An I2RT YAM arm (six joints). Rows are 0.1 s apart.
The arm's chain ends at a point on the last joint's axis. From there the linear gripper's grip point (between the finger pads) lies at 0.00 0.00 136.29 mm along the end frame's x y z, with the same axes.
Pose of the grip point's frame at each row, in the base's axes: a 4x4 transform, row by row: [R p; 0 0 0 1], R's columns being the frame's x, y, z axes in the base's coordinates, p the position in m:
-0.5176, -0.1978, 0.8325, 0.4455; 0.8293, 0.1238, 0.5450, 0.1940; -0.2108, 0.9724, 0.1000, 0.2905; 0, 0, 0, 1
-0.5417, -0.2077, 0.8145, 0.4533; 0.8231, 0.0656, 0.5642, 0.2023; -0.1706, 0.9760, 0.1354, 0.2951; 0, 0, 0, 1
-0.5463, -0.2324, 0.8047, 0.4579; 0.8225, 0.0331, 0.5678, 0.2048; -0.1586, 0.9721, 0.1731, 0.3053; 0, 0, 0, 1
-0.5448, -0.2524, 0.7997, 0.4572; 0.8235, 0.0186, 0.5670, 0.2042; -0.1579, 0.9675, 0.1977, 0.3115; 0, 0, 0, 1
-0.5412, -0.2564, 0.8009, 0.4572; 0.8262, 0.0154, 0.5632, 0.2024; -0.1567, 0.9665, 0.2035, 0.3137; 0, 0, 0, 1
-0.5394, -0.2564, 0.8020, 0.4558; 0.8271, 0.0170, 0.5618, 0.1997; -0.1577, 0.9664, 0.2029, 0.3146; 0, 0, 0, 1
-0.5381, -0.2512, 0.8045, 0.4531; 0.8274, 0.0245, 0.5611, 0.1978; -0.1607, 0.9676, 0.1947, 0.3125; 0, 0, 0, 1
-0.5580, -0.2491, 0.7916, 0.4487; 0.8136, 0.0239, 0.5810, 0.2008; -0.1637, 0.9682, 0.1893, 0.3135; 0, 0, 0, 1
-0.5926, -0.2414, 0.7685, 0.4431; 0.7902, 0.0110, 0.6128, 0.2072; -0.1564, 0.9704, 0.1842, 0.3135; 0, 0, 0, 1
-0.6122, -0.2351, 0.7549, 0.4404; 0.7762, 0.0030, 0.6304, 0.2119; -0.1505, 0.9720, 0.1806, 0.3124; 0, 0, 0, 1
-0.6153, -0.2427, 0.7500, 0.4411; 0.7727, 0.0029, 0.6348, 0.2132; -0.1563, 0.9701, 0.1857, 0.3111; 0, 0, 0, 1
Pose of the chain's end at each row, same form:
-0.5176, -0.1978, 0.8325, 0.3320; 0.8293, 0.1238, 0.5450, 0.1197; -0.2108, 0.9724, 0.1000, 0.2769; 0, 0, 0, 1
-0.5417, -0.2077, 0.8145, 0.3423; 0.8231, 0.0656, 0.5642, 0.1254; -0.1706, 0.9760, 0.1354, 0.2766; 0, 0, 0, 1
-0.5463, -0.2324, 0.8047, 0.3482; 0.8225, 0.0331, 0.5678, 0.1274; -0.1586, 0.9721, 0.1731, 0.2817; 0, 0, 0, 1
-0.5448, -0.2524, 0.7997, 0.3482; 0.8235, 0.0186, 0.5670, 0.1269; -0.1579, 0.9675, 0.1977, 0.2846; 0, 0, 0, 1
-0.5412, -0.2564, 0.8009, 0.3480; 0.8262, 0.0154, 0.5632, 0.1256; -0.1567, 0.9665, 0.2035, 0.2860; 0, 0, 0, 1
-0.5394, -0.2564, 0.8020, 0.3465; 0.8271, 0.0170, 0.5618, 0.1231; -0.1577, 0.9664, 0.2029, 0.2869; 0, 0, 0, 1
-0.5381, -0.2512, 0.8045, 0.3435; 0.8274, 0.0245, 0.5611, 0.1213; -0.1607, 0.9676, 0.1947, 0.2860; 0, 0, 0, 1
-0.5580, -0.2491, 0.7916, 0.3408; 0.8136, 0.0239, 0.5810, 0.1216; -0.1637, 0.9682, 0.1893, 0.2877; 0, 0, 0, 1
-0.5926, -0.2414, 0.7685, 0.3384; 0.7902, 0.0110, 0.6128, 0.1237; -0.1564, 0.9704, 0.1842, 0.2884; 0, 0, 0, 1
-0.6122, -0.2351, 0.7549, 0.3375; 0.7762, 0.0030, 0.6304, 0.1260; -0.1505, 0.9720, 0.1806, 0.2878; 0, 0, 0, 1
-0.6153, -0.2427, 0.7500, 0.3389; 0.7727, 0.0029, 0.6348, 0.1267; -0.1563, 0.9701, 0.1857, 0.2858; 0, 0, 0, 1

